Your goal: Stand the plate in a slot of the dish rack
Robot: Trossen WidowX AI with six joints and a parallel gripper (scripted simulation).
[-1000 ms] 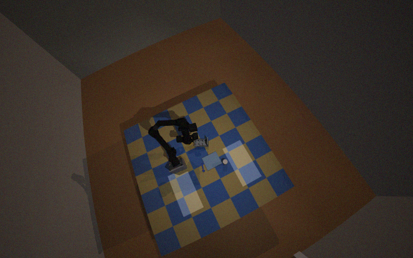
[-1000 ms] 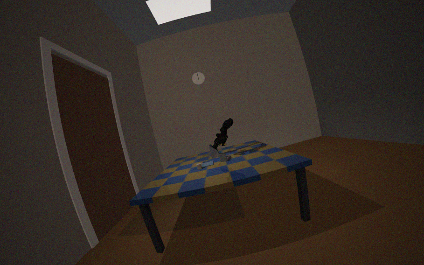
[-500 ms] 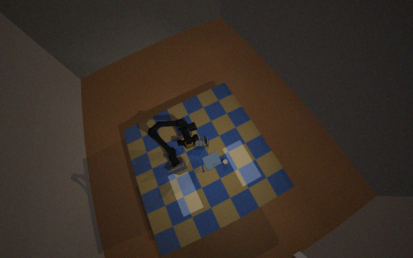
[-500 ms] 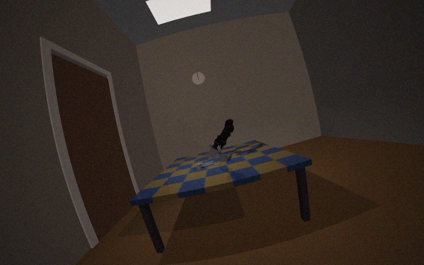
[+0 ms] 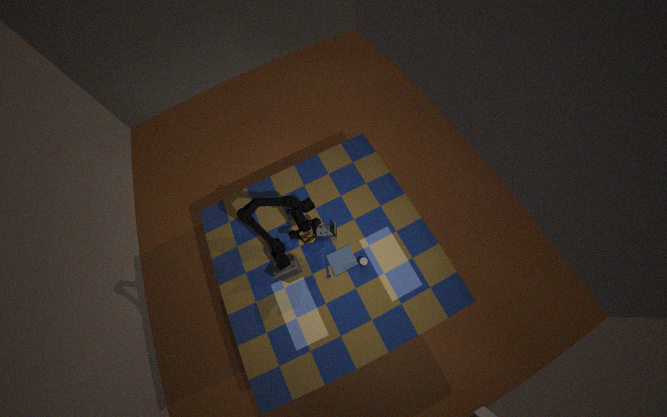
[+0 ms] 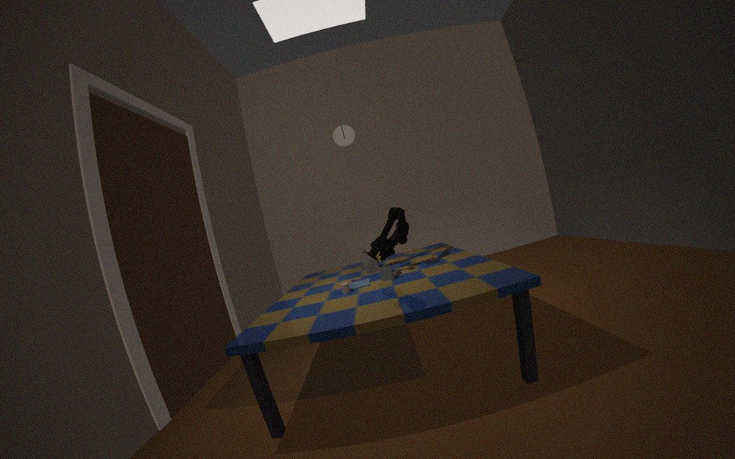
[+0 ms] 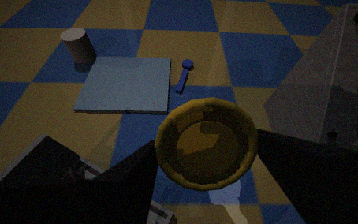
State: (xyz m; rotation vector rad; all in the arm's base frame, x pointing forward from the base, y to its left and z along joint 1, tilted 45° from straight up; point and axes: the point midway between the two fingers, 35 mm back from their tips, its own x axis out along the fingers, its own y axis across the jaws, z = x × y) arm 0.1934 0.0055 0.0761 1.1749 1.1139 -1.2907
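The grey dish rack is 10 cm ahead of my gripper tip, 3 cm to the left of it and 8 cm below it. From my gripper tip the other things lie so: yellow plate (1 cm to the left); then light blue mat (9 cm ahead, 17 cm to the right, 10 cm below); then blue spoon (2 cm behind, 18 cm to the right, 10 cm below).
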